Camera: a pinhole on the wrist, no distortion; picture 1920 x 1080 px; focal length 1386.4 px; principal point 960.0 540.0 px. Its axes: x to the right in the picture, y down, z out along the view. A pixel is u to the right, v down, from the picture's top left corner.
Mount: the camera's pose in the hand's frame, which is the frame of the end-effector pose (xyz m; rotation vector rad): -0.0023 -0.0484 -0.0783 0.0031 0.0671 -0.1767
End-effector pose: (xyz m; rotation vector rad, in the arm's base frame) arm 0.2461 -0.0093 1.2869 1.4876 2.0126 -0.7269
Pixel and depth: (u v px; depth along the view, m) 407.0 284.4 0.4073
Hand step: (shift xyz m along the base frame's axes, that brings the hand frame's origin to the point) -0.0230 -0.3593 -0.1298
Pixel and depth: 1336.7 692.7 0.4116
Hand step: -0.0306 -0.1347 -0.3279
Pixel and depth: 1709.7 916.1 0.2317
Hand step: -0.0335 -0.0027 -0.2037
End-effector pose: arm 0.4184 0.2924 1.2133 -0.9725 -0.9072 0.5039
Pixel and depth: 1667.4 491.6 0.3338
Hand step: -0.1046 0.2055 0.2212
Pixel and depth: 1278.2 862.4 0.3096
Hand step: -0.1337 0.1854 0.0940
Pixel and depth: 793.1 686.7 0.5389
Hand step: -0.3989 0.2167 0.0972
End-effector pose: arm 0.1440 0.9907 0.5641 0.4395 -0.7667 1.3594
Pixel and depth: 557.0 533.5 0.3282
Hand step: -0.0265 -0.2346 0.1281
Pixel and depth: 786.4 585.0 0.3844
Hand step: -0.0423 -0.2330 0.2012
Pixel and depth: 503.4 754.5 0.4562
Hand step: -0.1353 -0.3331 0.1835
